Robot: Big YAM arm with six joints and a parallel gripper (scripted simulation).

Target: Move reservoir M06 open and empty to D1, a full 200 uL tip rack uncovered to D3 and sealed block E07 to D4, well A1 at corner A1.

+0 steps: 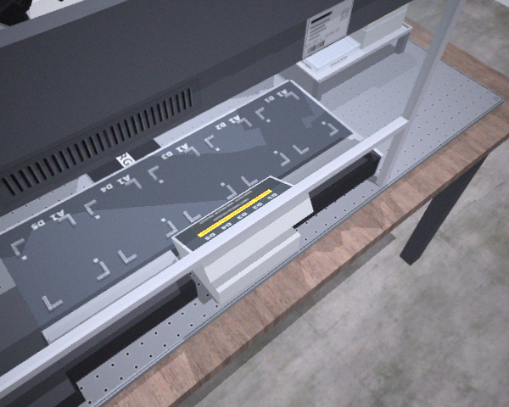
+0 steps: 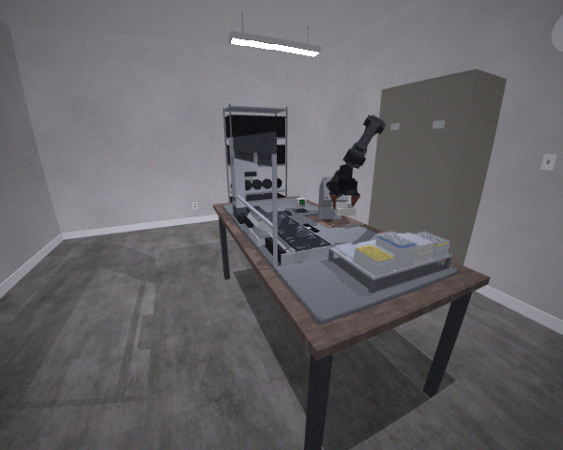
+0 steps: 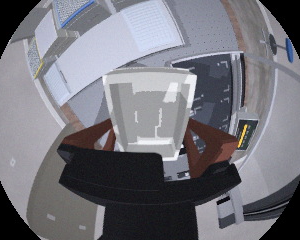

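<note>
Now: hand 10 mm above the white one-well reservoir. Also, from my hand: sealed deep-well block 270 mm to the left, 190 mm behind, 100 mm below; clear flat plate 150 mm to the left, 150 mm below, 40 mm ahead; shelf 210 mm to the left, 160 mm below, 130 mm behind.
</note>
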